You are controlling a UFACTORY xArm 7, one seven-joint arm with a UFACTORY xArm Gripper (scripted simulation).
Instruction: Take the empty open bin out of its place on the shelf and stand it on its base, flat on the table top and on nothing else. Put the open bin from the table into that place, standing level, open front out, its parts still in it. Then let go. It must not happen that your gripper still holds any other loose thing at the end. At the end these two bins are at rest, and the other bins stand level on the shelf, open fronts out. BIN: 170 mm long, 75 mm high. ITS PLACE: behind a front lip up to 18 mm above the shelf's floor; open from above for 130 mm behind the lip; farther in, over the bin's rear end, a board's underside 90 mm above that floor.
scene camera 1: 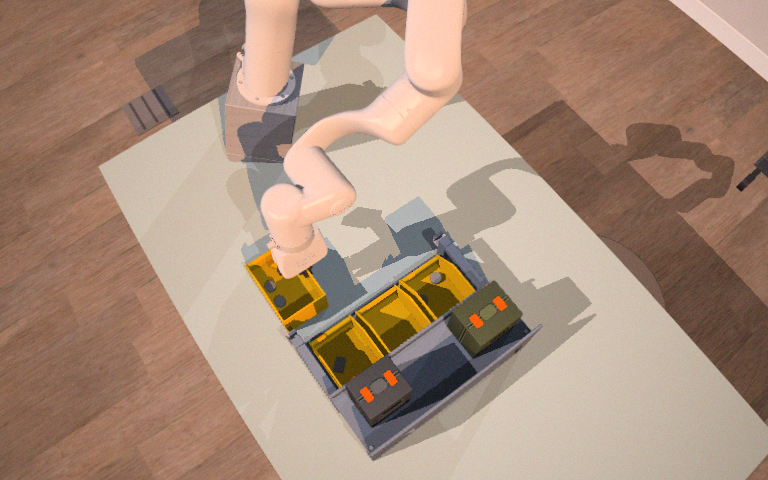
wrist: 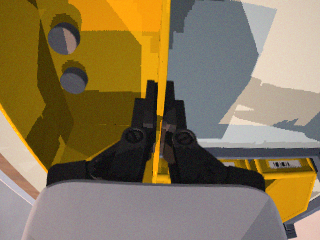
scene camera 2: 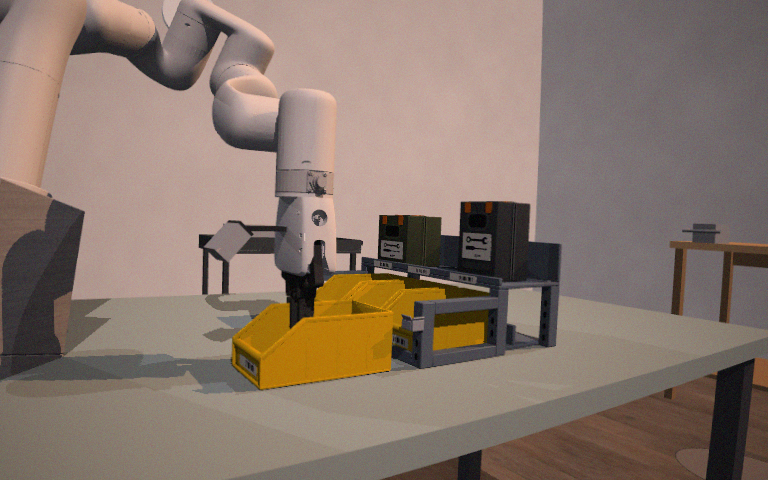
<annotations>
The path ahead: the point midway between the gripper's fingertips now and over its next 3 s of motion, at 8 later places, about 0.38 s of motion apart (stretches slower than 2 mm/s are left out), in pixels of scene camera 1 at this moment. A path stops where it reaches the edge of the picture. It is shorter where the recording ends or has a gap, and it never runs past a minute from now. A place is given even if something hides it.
My gripper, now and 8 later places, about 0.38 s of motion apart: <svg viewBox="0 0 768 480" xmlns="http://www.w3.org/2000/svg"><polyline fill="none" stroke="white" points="305,270 305,270 304,269 304,267 302,263 301,260 300,256 299,253 299,252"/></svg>
</annotations>
